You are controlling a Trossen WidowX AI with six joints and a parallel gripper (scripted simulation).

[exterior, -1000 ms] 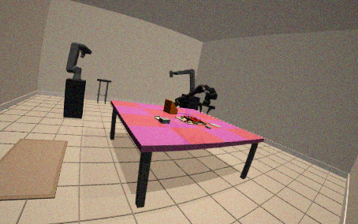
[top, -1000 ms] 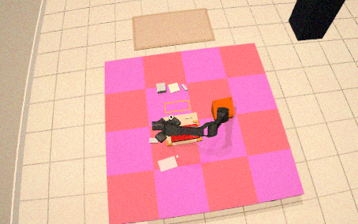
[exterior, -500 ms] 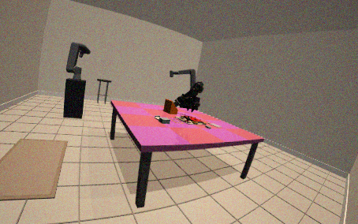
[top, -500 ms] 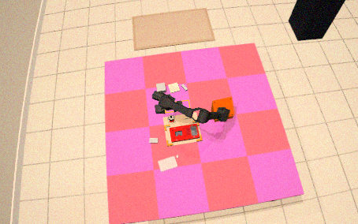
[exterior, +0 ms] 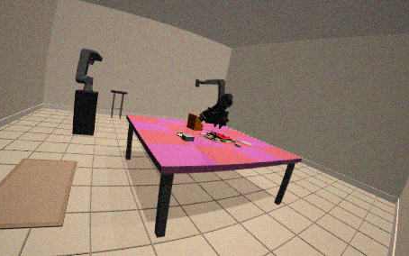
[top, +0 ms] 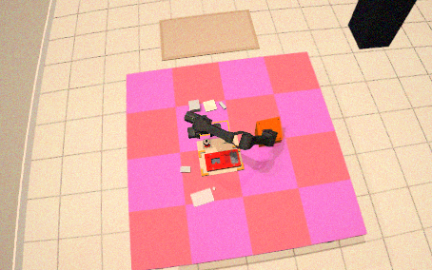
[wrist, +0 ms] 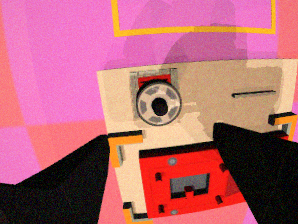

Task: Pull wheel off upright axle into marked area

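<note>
Right now the grey wheel is 7 cm below my gripper tip.
</note>
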